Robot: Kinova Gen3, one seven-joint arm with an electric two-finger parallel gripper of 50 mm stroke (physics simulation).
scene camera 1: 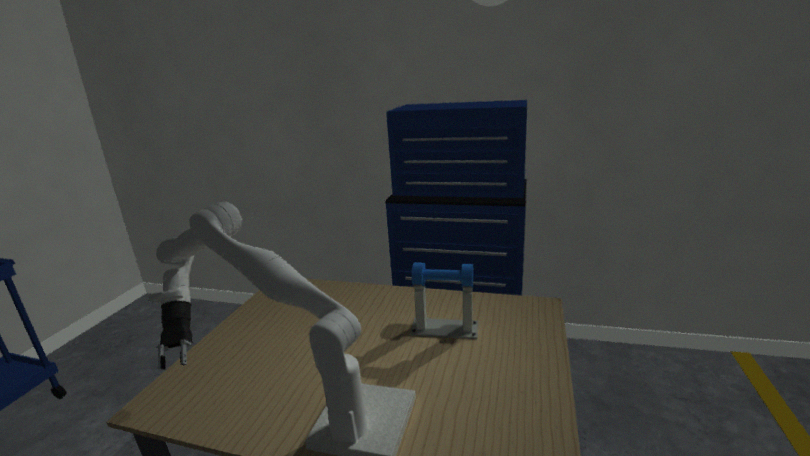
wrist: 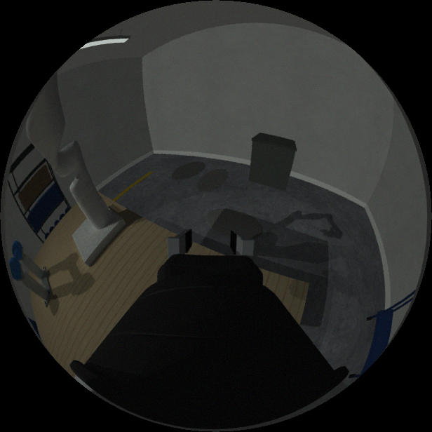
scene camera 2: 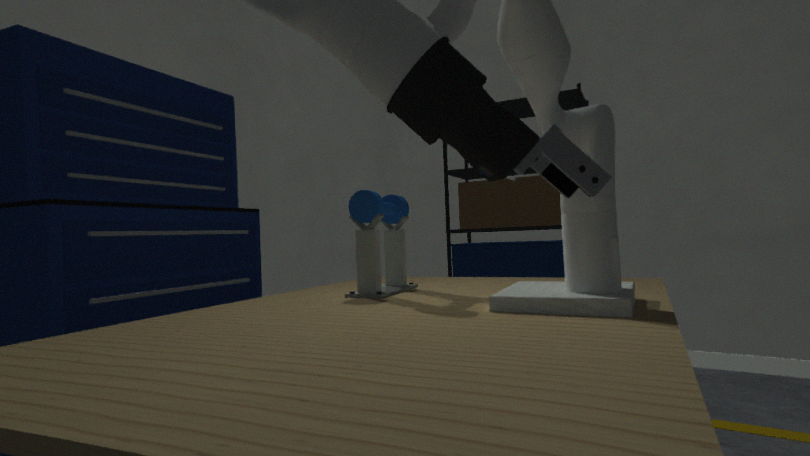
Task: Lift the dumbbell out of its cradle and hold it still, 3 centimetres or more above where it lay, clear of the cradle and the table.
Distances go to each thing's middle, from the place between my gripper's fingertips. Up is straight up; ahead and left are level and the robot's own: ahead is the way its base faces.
My gripper is now 51 cm short of the blue dumbbell (scene camera 2: 364,205), 67 cm to the left of it and 4 cm below it. Also, from my hand: pale cradle (scene camera 1: 422,326): 51 cm ahead, 67 cm to the right, 8 cm below.
